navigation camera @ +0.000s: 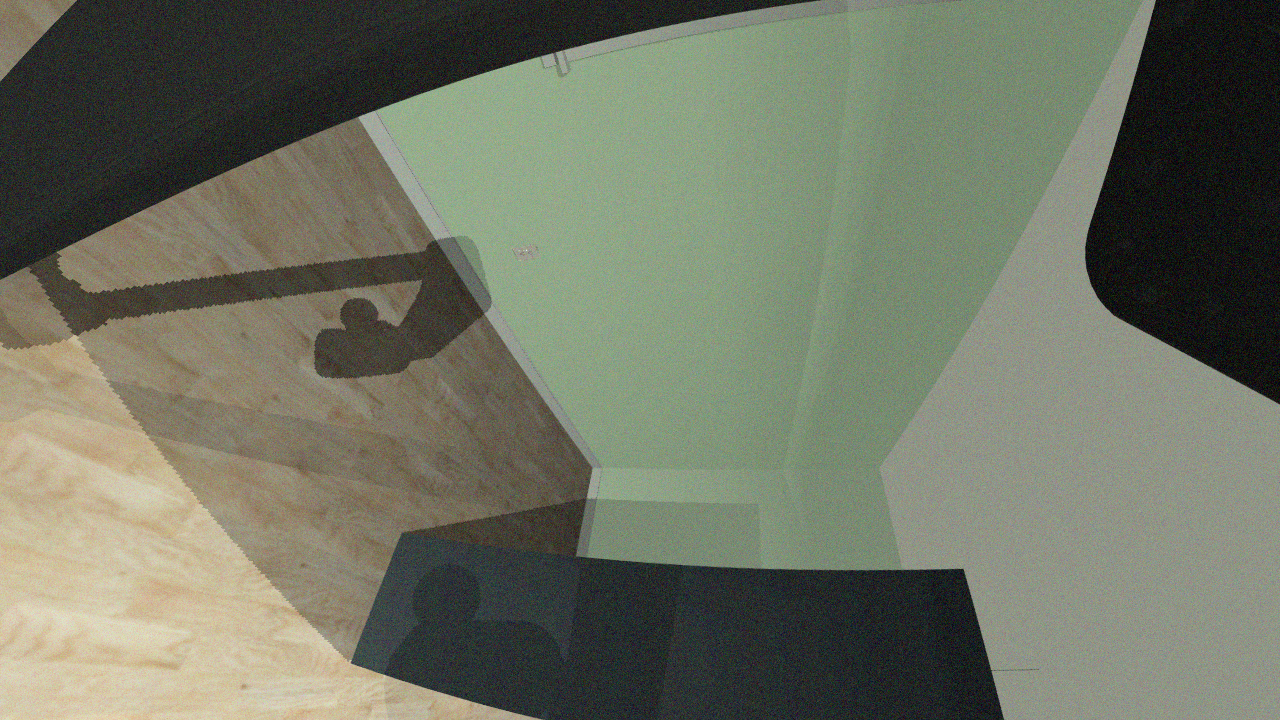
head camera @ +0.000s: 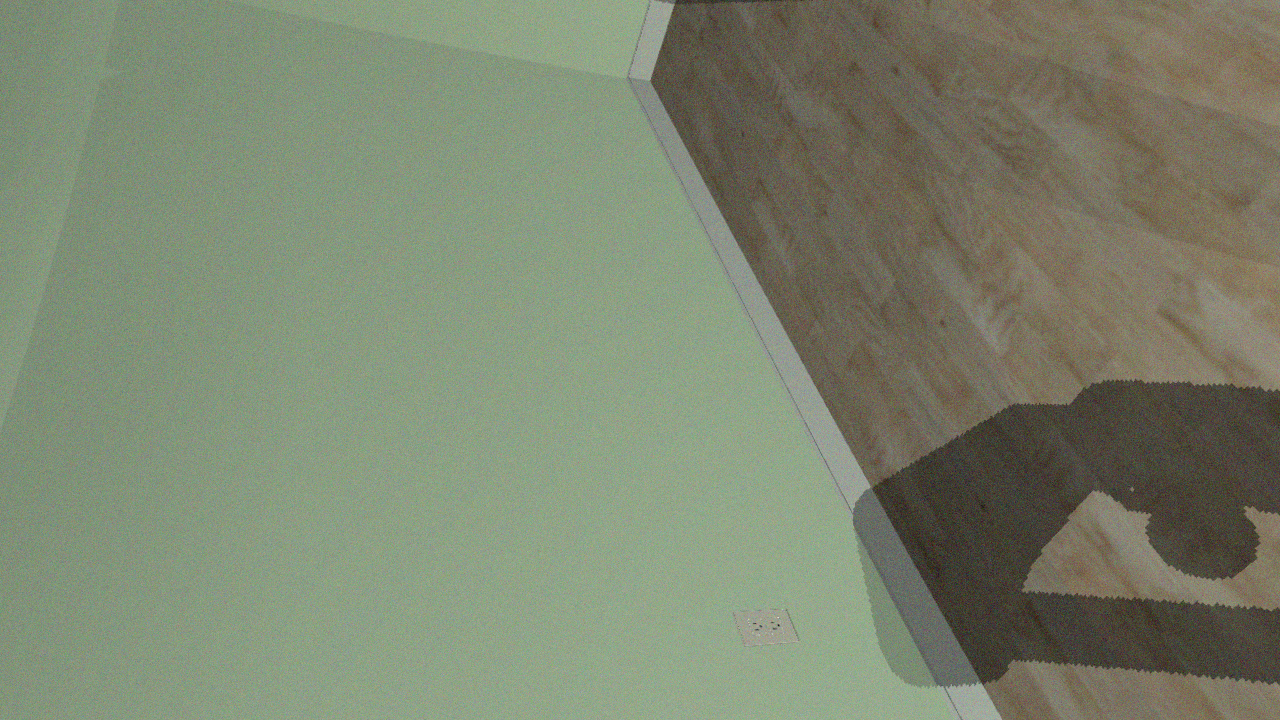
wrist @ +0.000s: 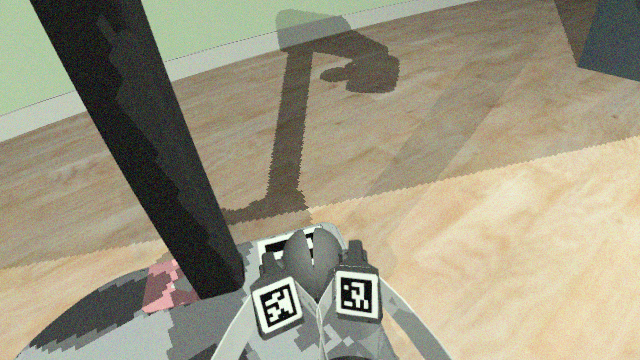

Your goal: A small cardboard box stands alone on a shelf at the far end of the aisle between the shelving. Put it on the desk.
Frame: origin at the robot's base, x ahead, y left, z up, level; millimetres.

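Seen in the pictures: gripper, between the fingertips: (wrist: pixel 312 253).
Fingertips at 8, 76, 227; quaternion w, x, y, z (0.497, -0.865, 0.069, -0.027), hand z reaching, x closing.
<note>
A point is followed by its place in that frame, as x, y, z.
My gripper (wrist: pixel 312 253) @[8, 76, 227] is shut, its two dark rounded fingertips together with nothing between them. It hangs over the robot's own grey base (wrist: pixel 200 330) @[-83, 88, 160] at the bottom of the wrist view. A dark blue-black shelf unit (navigation camera: pixel 805 626) @[1143, 560, 1443] (wrist: pixel 612 40) @[1116, 632, 105] shows its plain side at the bottom of the navigation view and at the top right corner of the wrist view. The small cardboard box and the desk do not show in the three views.
A green wall (head camera: pixel 402 313) @[1113, 1906, 1005] (navigation camera: pixel 698 223) @[277, 1601, 1158] (wrist: pixel 215 25) @[-92, 1465, 173] with a pale baseboard (head camera: pixel 760 295) @[1269, 1949, 17] meets the wooden floor (head camera: pixel 1074 223) @[851, 1003, 0] (navigation camera: pixel 107 537) @[423, 169, 1] (wrist: pixel 500 240) @[301, 182, 0]. A wall socket (head camera: pixel 766 626) @[313, 1608, 399] (navigation camera: pixel 525 253) @[314, 1609, 394] is low on it. The robot's shadow falls across floor and wall. The black mast (wrist: pixel 145 150) @[-66, 116, 295] stands left of the gripper.
</note>
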